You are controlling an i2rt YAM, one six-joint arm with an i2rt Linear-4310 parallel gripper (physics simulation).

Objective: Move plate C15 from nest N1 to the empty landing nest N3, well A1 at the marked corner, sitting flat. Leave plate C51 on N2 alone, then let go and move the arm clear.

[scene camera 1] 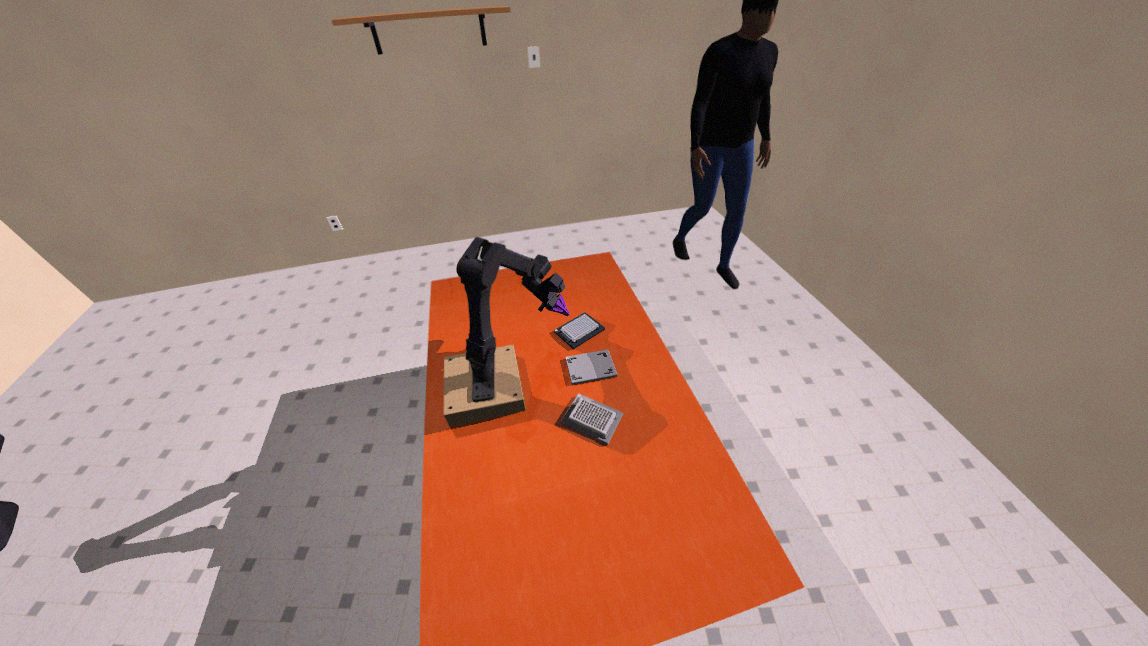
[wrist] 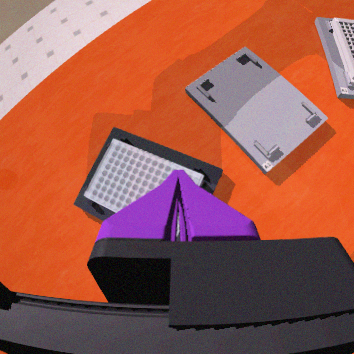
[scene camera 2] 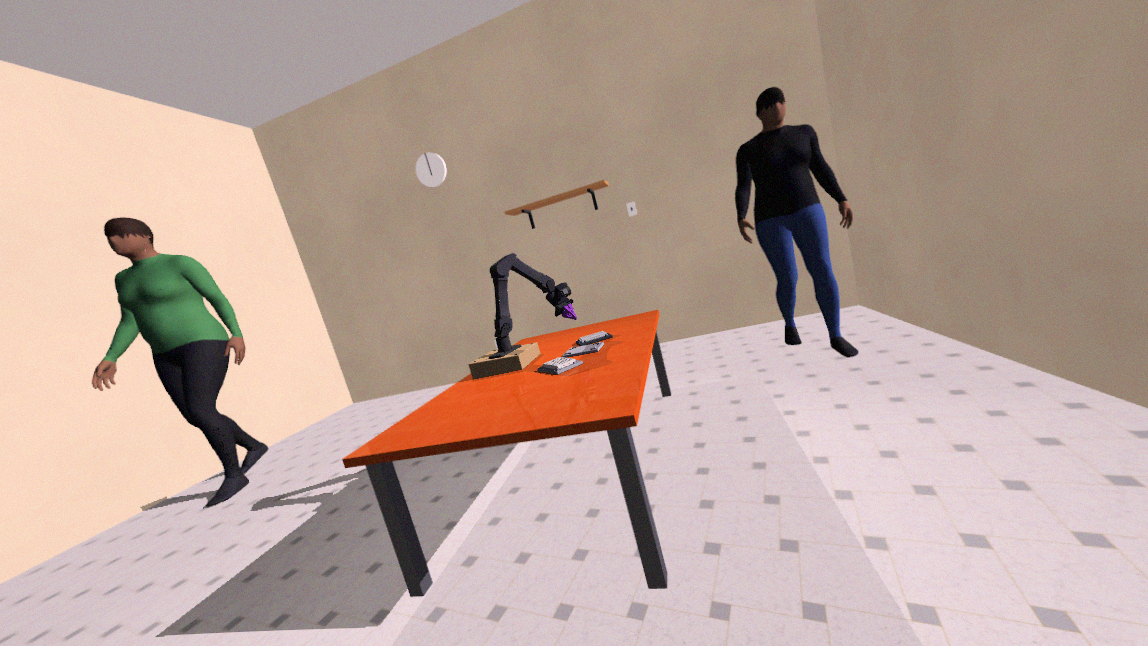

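Observation:
A pale well plate (scene camera 1: 580,327) (scene camera 2: 594,337) (wrist: 142,172) lies on the dark nest (scene camera 1: 574,344) (wrist: 167,154) at the far end of the row. The middle nest (scene camera 1: 590,367) (scene camera 2: 584,349) (wrist: 260,110) is light grey and empty, with corner brackets and an A1 mark at one corner. Another pale plate (scene camera 1: 594,414) (scene camera 2: 560,363) (wrist: 347,45) sits on the near grey nest (scene camera 1: 607,438) (wrist: 331,55). Plate names and nest numbers are not readable. My gripper (scene camera 1: 567,314) (scene camera 2: 573,318) (wrist: 178,177) is shut and empty, above the table near the dark nest, hiding part of its plate in the wrist view.
The arm stands on a wooden base block (scene camera 1: 457,381) (scene camera 2: 496,367) beside the row of nests on the orange table (scene camera 1: 561,514) (scene camera 2: 513,409). A person in black (scene camera 1: 734,96) (scene camera 2: 782,172) stands beyond the table. A person in green (scene camera 2: 172,301) is at the left.

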